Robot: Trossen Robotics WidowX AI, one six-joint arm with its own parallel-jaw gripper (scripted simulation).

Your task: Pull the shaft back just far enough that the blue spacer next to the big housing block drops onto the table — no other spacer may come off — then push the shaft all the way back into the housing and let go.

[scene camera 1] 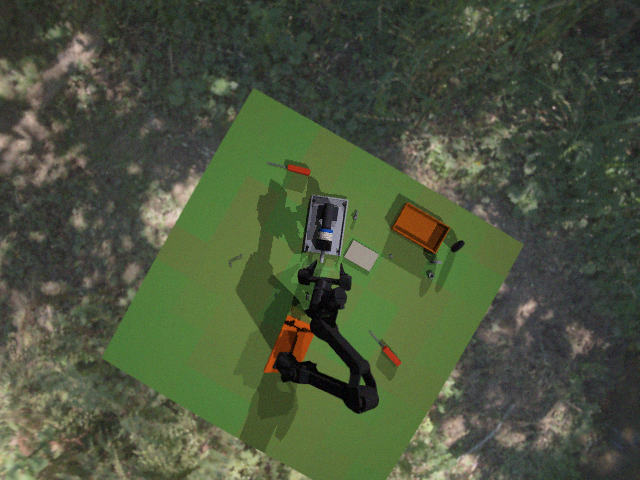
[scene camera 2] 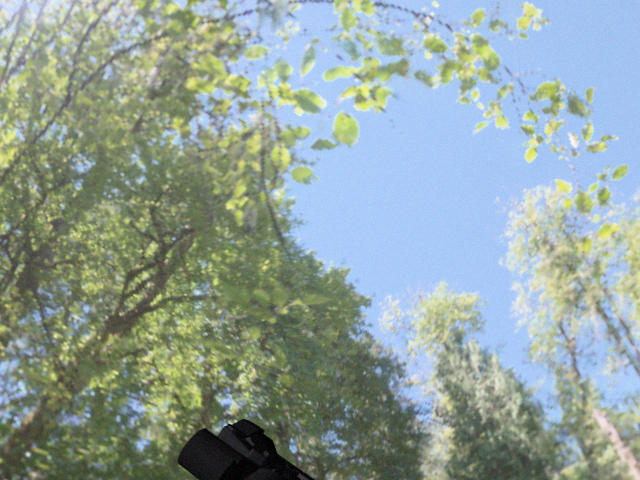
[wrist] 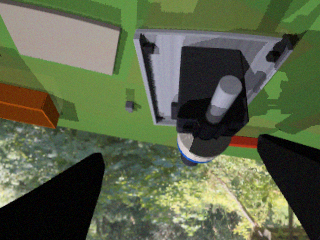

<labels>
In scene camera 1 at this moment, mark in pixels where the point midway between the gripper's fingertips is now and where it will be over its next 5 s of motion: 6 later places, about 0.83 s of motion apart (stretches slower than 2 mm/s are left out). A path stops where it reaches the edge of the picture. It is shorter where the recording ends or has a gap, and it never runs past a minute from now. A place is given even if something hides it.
My gripper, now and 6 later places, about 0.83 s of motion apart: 329, 261; 321, 261; 321, 263; 322, 255; 323, 255; 323, 252; 322, 252
</labels>
